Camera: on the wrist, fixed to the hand. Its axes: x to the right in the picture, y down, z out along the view.
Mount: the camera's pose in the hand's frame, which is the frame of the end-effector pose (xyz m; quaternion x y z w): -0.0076 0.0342 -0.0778 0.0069 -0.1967 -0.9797 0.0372
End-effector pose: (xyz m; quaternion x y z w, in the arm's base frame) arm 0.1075 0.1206 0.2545 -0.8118 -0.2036 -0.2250 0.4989
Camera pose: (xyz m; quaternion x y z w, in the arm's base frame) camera 0.1077 0.0353 0.2568 -0.1285 0.9026 0.3361 0.2363
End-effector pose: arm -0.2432 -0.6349 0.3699 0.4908 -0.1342 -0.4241 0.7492
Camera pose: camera -0.1825 -0.5753 0.3631 -0.0715 -0.3256 0.8454 0.4174
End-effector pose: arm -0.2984 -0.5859 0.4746 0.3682 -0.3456 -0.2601 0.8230
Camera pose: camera -0.2381 -0.5272 0.4605 -0.3068 -0.1842 0.8860 0.2947
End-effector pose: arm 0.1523 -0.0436 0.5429 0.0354 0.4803 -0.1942 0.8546
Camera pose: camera 0.0985 0.0094 0.5032 0.5016 0.1169 0.8548 0.0642
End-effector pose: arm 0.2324 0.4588 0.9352 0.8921 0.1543 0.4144 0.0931
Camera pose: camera 0.1748 0.4271 0.9896 -0.0358 0.8643 -0.2523 0.4337
